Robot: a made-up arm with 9 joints. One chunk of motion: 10 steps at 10 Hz.
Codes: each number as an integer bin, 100 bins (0 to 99) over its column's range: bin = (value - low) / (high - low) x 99, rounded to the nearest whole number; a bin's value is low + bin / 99 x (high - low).
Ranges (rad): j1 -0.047..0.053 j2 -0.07..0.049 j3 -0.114..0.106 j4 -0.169..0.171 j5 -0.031..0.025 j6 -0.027..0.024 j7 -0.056..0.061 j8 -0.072..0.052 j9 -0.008..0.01
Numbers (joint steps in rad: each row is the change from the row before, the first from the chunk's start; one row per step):
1: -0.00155 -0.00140 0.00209 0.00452 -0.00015 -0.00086 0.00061 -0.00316 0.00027
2: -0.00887 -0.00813 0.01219 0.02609 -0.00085 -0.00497 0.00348 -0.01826 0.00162
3: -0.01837 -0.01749 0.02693 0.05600 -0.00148 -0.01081 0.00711 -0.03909 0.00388
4: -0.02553 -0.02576 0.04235 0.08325 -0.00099 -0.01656 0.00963 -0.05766 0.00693
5: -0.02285 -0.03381 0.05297 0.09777 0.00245 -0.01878 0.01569 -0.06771 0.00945
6: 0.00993 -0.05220 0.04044 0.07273 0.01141 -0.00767 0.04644 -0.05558 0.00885
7: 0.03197 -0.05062 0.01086 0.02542 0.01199 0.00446 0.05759 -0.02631 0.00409
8: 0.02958 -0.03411 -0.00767 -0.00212 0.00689 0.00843 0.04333 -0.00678 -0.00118
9: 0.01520 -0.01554 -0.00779 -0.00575 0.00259 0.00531 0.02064 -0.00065 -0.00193
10: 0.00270 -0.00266 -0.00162 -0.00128 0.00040 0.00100 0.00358 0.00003 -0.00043
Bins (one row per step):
1: 45 57 52 51 55 51 48 55 45
2: 38 51 57 57 53 43 50 43 53
3: 28 44 63 66 52 31 53 26 65
4: 21 37 70 73 53 20 56 11 82
5: 24 30 75 78 59 16 61 3 96
6: 56 15 69 70 75 38 87 13 93
7: 78 16 56 57 76 61 96 36 66
8: 76 30 48 49 67 69 84 52 38
9: 62 45 48 48 59 63 65 57 33
10: 49 56 51 49 56 54 50 58 42

